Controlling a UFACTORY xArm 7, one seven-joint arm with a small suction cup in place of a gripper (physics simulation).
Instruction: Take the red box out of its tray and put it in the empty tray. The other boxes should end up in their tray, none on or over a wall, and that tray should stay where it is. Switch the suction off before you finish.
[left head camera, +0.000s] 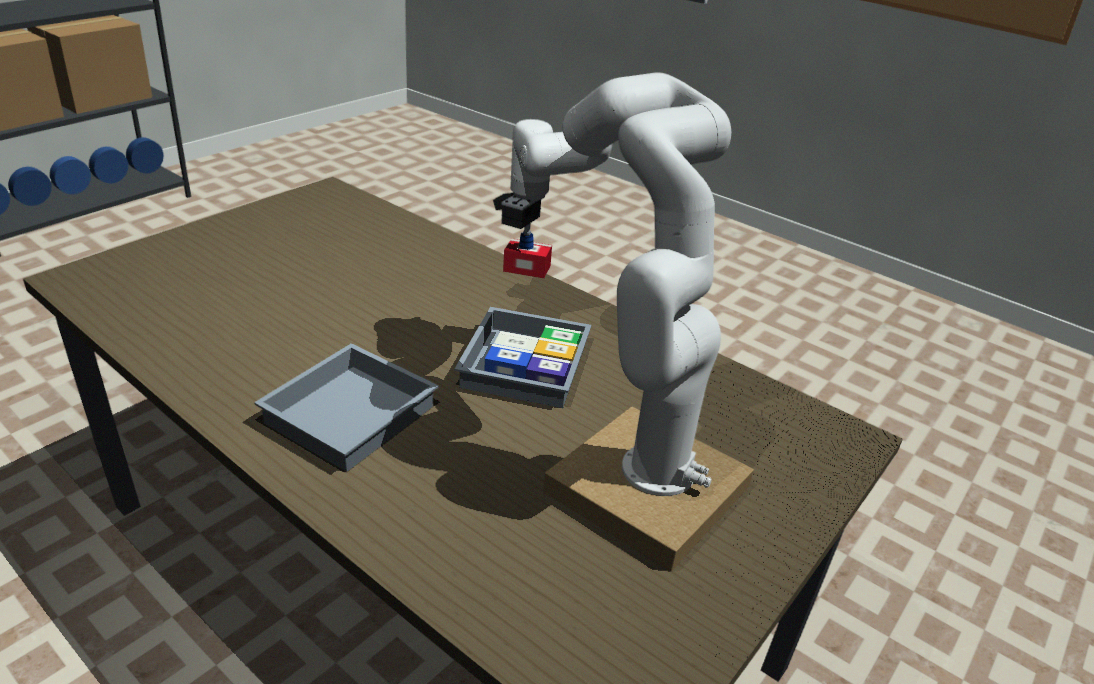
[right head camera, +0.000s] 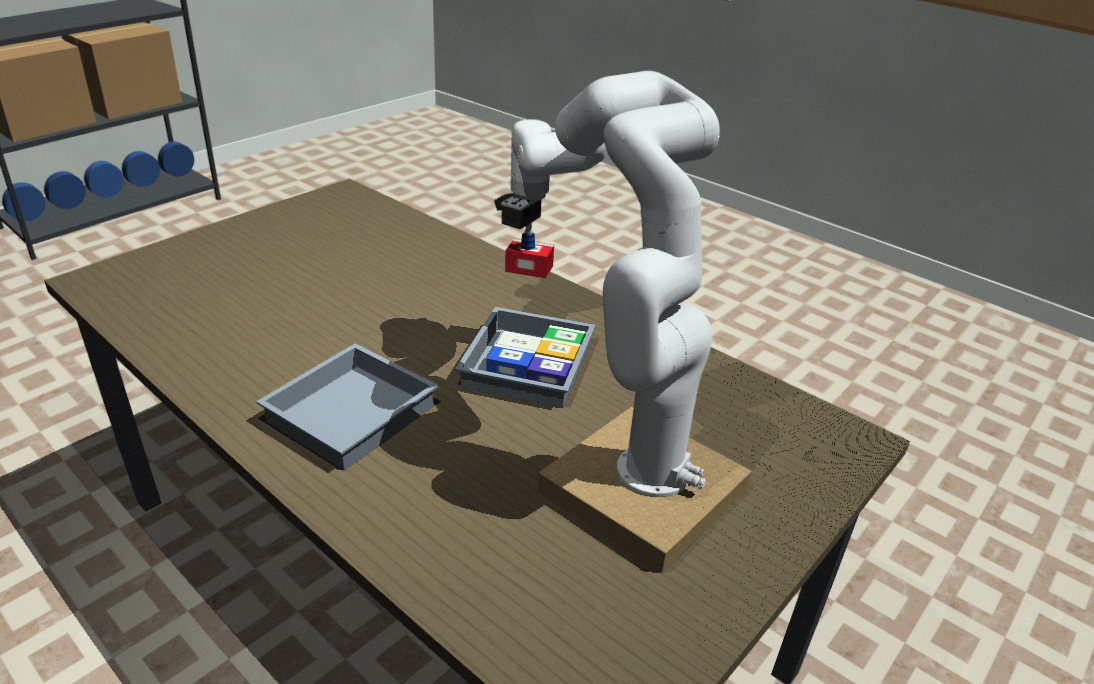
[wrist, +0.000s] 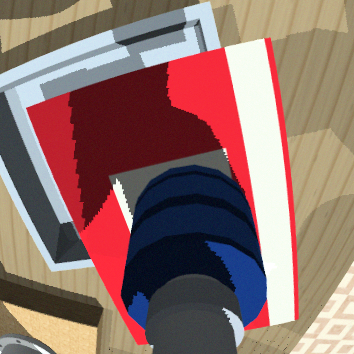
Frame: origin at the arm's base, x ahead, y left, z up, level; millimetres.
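Seen in the pictures: end effector, tool point: (left head camera: 526, 251) (right head camera: 527, 251) (wrist: 190, 200); arm's base, origin of the base link: (left head camera: 658, 470) (right head camera: 653, 471).
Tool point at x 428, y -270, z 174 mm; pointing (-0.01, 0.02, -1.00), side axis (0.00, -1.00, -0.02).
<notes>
Offsets run from my tool point to a thing's top centre. Level surfaces: height alone.
My suction cup (left head camera: 526, 241) (right head camera: 528, 241) (wrist: 195, 215) is on the top of the red box @[dz +11, dx -6, dy +1 mm] (left head camera: 526, 262) (right head camera: 528, 262) (wrist: 140, 115) and holds it in the air, above and behind the box tray @[dz -167, dx -56, dy +77 mm] (left head camera: 512, 391) (right head camera: 512, 389). That tray holds a white box @[dz -178, dx -23, dy +60 mm] (left head camera: 516, 342) (right head camera: 516, 341), a green box @[dz -180, dx -90, dy -19 mm] (left head camera: 561, 333) (right head camera: 564, 333), a yellow box @[dz -176, dx -106, dy +36 mm] (left head camera: 555, 348) (right head camera: 558, 348), a blue box @[dz -174, dx -39, dy +115 mm] (left head camera: 506, 360) (right head camera: 509, 361) and a purple box @[dz -181, dx -121, dy +91 mm] (left head camera: 548, 369) (right head camera: 550, 369). The empty tray @[dz -167, dx +135, dy +401 mm] (left head camera: 302, 435) (right head camera: 302, 435) stands to the left. In the wrist view the red box hides much of a tray.
The arm's wooden base (left head camera: 613, 508) (right head camera: 605, 508) stands right of the trays on the table @[dz -218 mm] (left head camera: 242, 266) (right head camera: 258, 266). A shelf unit (left head camera: 165, 64) (right head camera: 197, 64) with cartons and blue discs stands beyond the table at the back left.
</notes>
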